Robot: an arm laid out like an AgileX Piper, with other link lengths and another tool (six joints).
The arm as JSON. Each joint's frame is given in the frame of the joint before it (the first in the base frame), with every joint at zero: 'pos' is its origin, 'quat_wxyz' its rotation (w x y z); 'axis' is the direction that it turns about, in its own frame. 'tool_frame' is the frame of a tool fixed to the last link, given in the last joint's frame.
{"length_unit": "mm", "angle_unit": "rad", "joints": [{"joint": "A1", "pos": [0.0, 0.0, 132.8], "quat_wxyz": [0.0, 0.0, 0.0, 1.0], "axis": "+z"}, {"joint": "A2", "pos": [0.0, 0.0, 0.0], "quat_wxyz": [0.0, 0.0, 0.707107, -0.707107], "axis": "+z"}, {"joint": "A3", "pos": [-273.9, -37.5, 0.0], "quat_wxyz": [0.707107, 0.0, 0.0, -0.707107], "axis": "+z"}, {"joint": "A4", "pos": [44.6, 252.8, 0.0], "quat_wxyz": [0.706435, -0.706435, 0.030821, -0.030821], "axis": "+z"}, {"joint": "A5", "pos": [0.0, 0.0, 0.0], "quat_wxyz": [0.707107, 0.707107, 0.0, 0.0], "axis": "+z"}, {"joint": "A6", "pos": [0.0, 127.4, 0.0], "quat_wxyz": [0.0, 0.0, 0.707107, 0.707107], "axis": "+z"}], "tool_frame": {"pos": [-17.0, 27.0, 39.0], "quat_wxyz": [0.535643, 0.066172, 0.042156, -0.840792]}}
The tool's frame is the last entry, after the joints.
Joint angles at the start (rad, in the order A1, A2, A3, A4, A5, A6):
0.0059, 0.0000, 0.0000, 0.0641, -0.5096, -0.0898
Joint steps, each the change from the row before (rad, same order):
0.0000, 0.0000, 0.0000, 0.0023, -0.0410, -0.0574
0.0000, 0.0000, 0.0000, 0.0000, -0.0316, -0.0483
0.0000, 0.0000, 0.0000, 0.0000, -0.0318, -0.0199
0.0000, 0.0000, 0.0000, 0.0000, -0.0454, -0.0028
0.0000, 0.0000, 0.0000, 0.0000, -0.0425, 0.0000
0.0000, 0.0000, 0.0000, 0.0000, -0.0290, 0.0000
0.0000, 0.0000, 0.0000, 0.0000, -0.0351, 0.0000
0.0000, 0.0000, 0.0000, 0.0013, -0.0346, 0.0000
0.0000, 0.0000, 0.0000, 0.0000, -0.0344, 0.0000
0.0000, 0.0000, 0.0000, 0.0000, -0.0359, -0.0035
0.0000, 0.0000, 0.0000, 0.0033, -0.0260, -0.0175
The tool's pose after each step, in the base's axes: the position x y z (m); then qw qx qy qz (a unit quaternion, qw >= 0). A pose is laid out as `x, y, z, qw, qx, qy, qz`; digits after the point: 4 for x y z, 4 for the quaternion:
0.1046, 0.0233, 0.3260, 0.4207, -0.3211, 0.2706, -0.8042
0.1020, 0.0236, 0.3289, 0.4059, -0.3126, 0.2539, -0.8204
0.0988, 0.0236, 0.3323, 0.4014, -0.3010, 0.2437, -0.8300
0.0934, 0.0232, 0.3375, 0.4045, -0.2819, 0.2346, -0.8378
0.0882, 0.0228, 0.3423, 0.4083, -0.2636, 0.2266, -0.8441
0.0845, 0.0226, 0.3454, 0.4108, -0.2511, 0.2211, -0.8481
0.0799, 0.0223, 0.3490, 0.4136, -0.2359, 0.2143, -0.8528
0.0753, 0.0218, 0.3525, 0.4165, -0.2205, 0.2081, -0.8571
0.0706, 0.0216, 0.3557, 0.4191, -0.2055, 0.2014, -0.8612
0.0656, 0.0213, 0.3589, 0.4202, -0.1899, 0.1937, -0.8659
0.0623, 0.0209, 0.3609, 0.4151, -0.1788, 0.1872, -0.8722

